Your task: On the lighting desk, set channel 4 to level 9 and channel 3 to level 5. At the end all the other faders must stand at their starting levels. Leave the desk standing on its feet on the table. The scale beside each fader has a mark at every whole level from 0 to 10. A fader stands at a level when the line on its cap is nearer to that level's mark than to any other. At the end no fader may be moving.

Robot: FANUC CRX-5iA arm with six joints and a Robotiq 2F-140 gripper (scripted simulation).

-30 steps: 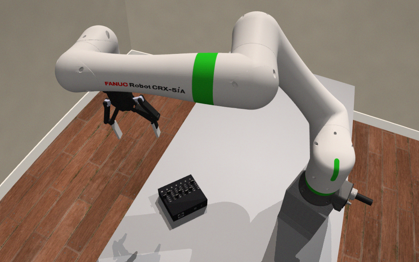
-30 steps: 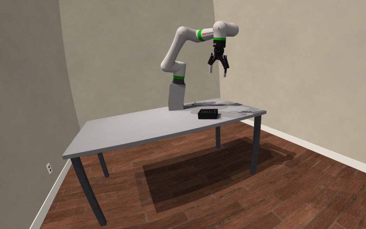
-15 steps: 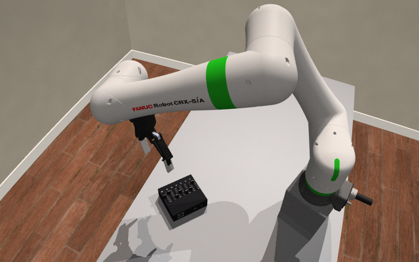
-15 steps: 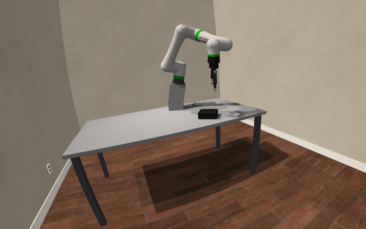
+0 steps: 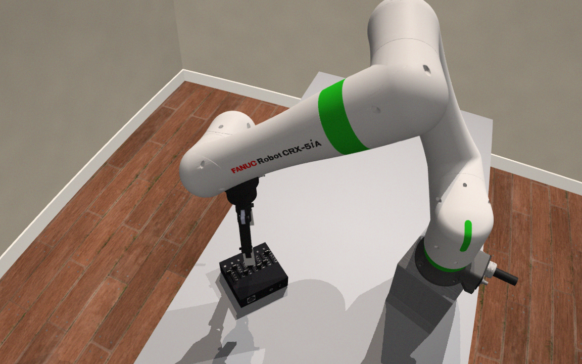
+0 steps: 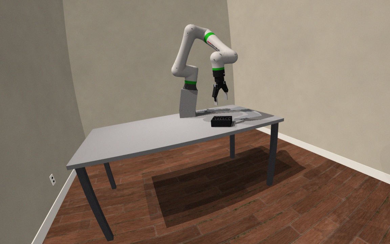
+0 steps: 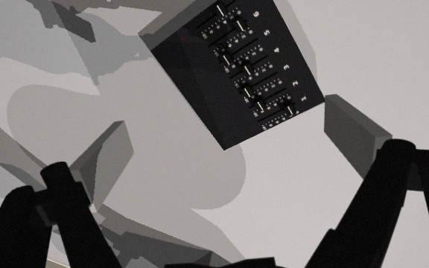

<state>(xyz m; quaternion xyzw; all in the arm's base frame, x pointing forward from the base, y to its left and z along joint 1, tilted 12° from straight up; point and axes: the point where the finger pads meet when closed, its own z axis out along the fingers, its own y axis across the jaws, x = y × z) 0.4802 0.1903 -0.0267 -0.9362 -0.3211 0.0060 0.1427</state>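
Right now the channel 3 cap is 1 cm behind my hand, 2 cm to the right of it and 14 cm below it. The rest, counted from my hand: channel 2 cap 2 cm behind, 4 cm to the right, 14 cm below; channel 5 fader 1 cm ahead, 2 cm to the left, 14 cm below; channel 4 fader 1 cm ahead, 1 cm to the right, 14 cm below.
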